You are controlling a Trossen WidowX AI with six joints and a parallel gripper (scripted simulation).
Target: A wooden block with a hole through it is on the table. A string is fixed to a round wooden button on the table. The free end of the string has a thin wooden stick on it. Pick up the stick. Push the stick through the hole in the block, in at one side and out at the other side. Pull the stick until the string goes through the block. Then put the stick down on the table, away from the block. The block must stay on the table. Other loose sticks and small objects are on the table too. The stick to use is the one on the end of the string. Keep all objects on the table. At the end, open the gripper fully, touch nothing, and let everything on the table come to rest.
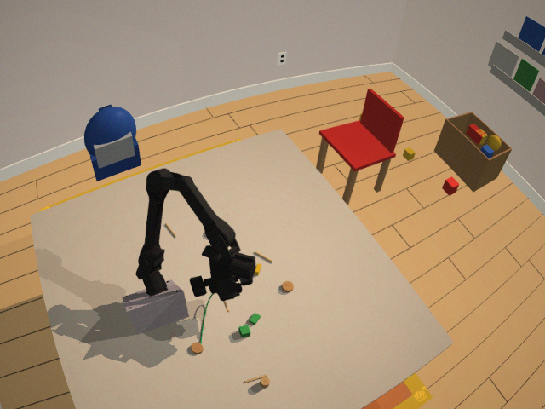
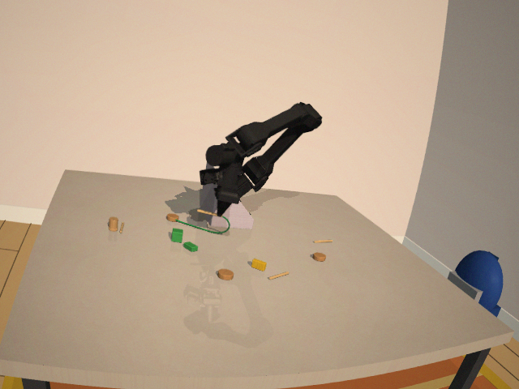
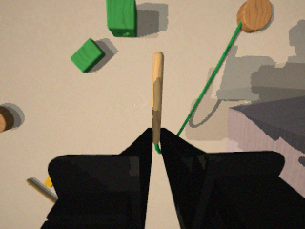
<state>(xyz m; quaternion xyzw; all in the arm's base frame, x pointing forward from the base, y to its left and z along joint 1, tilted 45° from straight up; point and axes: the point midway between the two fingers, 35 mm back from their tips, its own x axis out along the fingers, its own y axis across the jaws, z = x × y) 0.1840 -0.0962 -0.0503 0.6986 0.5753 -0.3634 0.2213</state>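
Right now my gripper tip is 6 cm short of the green block, 9 cm to the left of it and 7 cm above it. Round my gripper tip: thin wooden stick 1 cm to the right; yellow block 18 cm ahead, 6 cm to the left, 7 cm below; round wooden button 16 cm behind, 10 cm to the right, 7 cm below.
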